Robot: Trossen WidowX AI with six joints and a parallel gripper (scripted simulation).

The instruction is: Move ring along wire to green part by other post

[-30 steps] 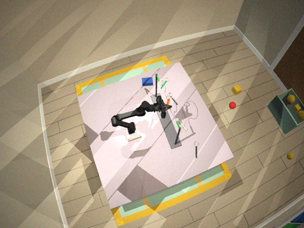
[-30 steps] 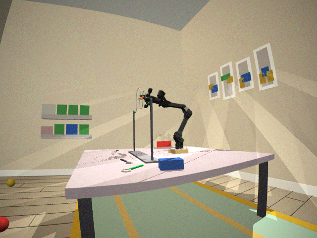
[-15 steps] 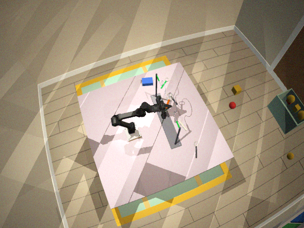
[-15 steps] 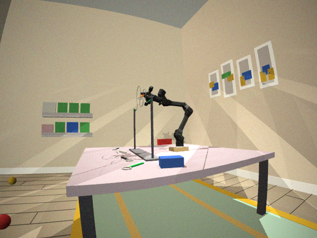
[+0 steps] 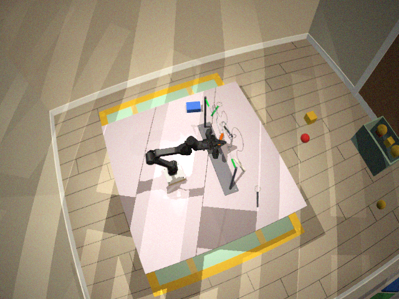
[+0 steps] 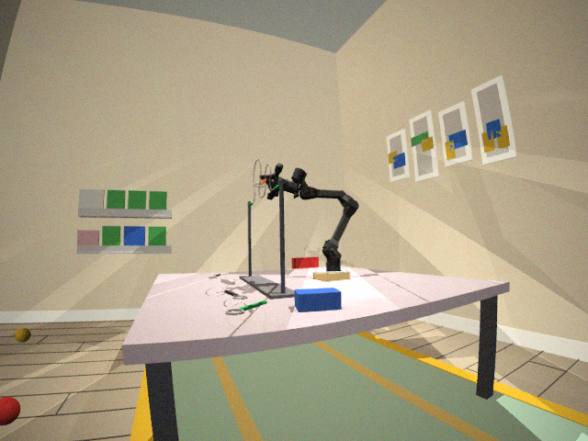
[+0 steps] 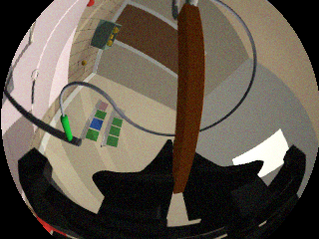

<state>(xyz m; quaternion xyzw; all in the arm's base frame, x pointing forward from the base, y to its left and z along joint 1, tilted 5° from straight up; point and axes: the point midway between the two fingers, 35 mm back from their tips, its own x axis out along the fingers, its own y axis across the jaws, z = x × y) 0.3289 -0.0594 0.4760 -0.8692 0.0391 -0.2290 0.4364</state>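
Now: gripper tip 8 cm to the right of the orange-handled ring and 5 cm above it. Also, from my gripper tip: white stick 17 cm ahead, 4 cm to the left, 52 cm below; dark-handled ring 23 cm ahead, 22 cm to the right, 52 cm below; green-handled ring 15 cm ahead, 61 cm to the left, 52 cm below.
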